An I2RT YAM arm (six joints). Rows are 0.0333 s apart.
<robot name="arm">
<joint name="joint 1" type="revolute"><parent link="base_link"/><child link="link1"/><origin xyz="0.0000 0.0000 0.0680" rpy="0.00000 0.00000 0.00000"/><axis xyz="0 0 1"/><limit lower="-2.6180" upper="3.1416"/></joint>
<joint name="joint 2" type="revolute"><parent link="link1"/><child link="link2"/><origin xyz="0.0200 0.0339 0.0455" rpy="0.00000 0.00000 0.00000"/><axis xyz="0 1 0"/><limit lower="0.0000" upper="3.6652"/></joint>
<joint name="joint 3" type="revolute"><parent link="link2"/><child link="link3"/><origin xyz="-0.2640 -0.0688 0.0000" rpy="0.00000 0.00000 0.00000"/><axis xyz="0 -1 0"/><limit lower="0.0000" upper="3.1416"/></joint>
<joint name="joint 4" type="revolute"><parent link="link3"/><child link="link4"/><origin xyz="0.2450 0.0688 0.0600" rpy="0.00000 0.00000 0.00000"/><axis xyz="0 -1 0"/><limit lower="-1.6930" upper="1.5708"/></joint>
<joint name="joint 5" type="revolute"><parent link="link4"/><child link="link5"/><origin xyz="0.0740 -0.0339 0.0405" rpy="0.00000 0.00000 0.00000"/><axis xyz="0 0 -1"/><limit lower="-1.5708" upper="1.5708"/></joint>
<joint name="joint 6" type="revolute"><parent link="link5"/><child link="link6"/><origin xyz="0.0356 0.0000 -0.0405" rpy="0.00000 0.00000 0.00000"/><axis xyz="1 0 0"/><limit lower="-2.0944" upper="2.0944"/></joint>
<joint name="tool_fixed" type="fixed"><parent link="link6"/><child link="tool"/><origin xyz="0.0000 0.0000 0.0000" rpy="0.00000 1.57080 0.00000"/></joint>
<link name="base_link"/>
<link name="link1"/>
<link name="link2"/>
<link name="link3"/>
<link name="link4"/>
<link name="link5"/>
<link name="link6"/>
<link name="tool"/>
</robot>
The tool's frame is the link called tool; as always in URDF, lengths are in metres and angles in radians.
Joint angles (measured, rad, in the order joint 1, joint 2, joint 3, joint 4, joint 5, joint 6), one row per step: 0.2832 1.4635 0.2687 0.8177 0.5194 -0.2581; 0.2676 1.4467 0.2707 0.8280 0.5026 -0.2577; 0.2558 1.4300 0.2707 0.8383 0.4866 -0.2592; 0.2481 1.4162 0.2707 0.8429 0.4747 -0.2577; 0.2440 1.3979 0.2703 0.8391 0.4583 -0.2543; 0.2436 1.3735 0.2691 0.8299 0.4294 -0.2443; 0.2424 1.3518 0.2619 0.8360 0.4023 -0.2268; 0.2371 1.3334 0.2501 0.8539 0.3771 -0.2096; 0.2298 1.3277 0.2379 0.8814 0.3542 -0.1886; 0.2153 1.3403 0.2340 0.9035 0.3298 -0.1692; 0.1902 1.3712 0.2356 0.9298 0.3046 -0.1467; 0.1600 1.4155 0.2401 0.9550 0.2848 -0.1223; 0.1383 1.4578 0.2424 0.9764 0.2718 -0.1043; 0.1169 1.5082 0.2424 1.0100 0.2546 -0.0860; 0.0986 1.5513 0.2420 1.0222 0.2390 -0.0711; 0.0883 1.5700 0.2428 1.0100 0.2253 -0.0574; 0.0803 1.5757 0.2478 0.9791 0.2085 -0.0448; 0.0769 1.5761 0.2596 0.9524 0.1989 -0.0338; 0.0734 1.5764 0.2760 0.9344 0.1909 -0.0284
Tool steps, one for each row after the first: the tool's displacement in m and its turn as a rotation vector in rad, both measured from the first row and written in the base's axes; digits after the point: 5 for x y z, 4 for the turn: 0.00136 -0.00289 0.00502 0.0140 -0.0265 0.0000; 0.00194 -0.00510 0.00956 0.0247 -0.0508 0.0038; 0.00211 -0.00654 0.01294 0.0343 -0.0681 0.0070; 0.00162 -0.00712 0.01633 0.0459 -0.0812 0.0175; 0.00044 -0.00656 0.02019 0.0674 -0.0945 0.0418; -0.00155 -0.00643 0.02342 0.0964 -0.1159 0.0620; -0.00399 -0.00743 0.02589 0.1248 -0.1410 0.0769; -0.00573 -0.00878 0.02658 0.1547 -0.1637 0.0870; -0.00487 -0.01114 0.02517 0.1798 -0.1711 0.0911; -0.00172 -0.01551 0.02183 0.2057 -0.1715 0.0840; 0.00244 -0.02123 0.01619 0.2300 -0.1622 0.0649; 0.00539 -0.02551 0.00987 0.2469 -0.1479 0.0487; 0.00801 -0.02971 0.00237 0.2661 -0.1350 0.0365; 0.00935 -0.03344 -0.00596 0.2811 -0.1070 0.0245; 0.00954 -0.03543 -0.01120 0.2955 -0.0791 0.0185; 0.00994 -0.03674 -0.01458 0.3104 -0.0487 0.0173; 0.01208 -0.03706 -0.01481 0.3230 -0.0346 0.0166; 0.01570 -0.03737 -0.01307 0.3307 -0.0329 0.0183
